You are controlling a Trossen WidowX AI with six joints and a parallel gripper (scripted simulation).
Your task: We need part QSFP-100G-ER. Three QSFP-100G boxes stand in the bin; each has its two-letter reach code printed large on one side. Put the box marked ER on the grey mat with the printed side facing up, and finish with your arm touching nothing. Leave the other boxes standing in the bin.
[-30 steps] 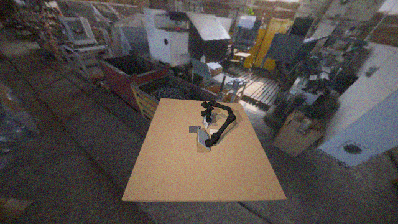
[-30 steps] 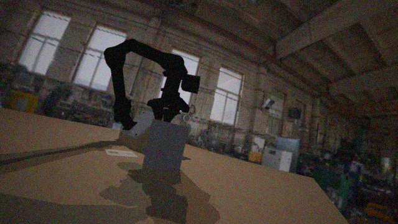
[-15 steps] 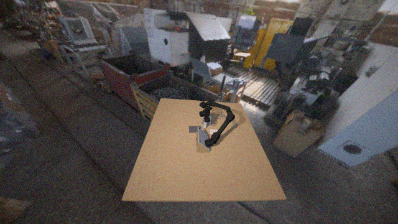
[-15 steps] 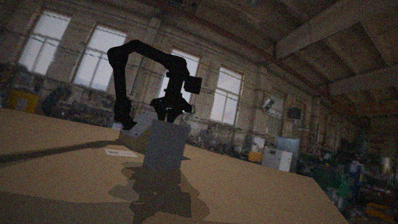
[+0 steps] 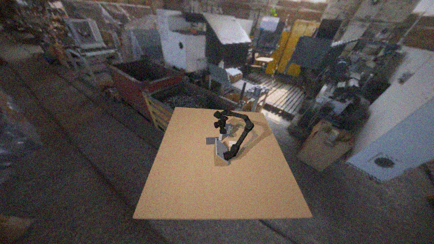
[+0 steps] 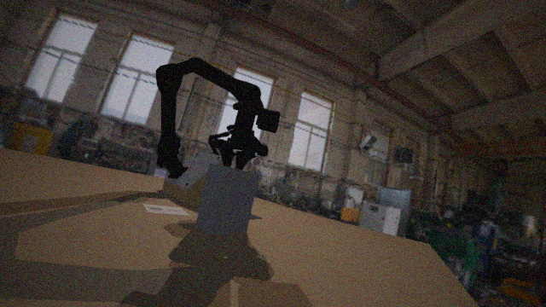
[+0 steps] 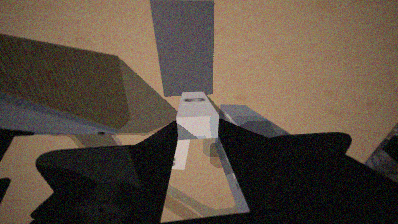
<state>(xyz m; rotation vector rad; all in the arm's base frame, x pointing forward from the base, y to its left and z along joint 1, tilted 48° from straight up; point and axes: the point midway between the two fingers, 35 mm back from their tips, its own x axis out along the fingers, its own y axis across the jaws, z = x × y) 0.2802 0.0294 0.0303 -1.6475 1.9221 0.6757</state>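
My gripper tip is now 130 mm above the grey mat and 80 mm to the right of it. From my gripper tip the other things lie so: paper: 150 mm to the right, 130 mm below, 60 mm behind.
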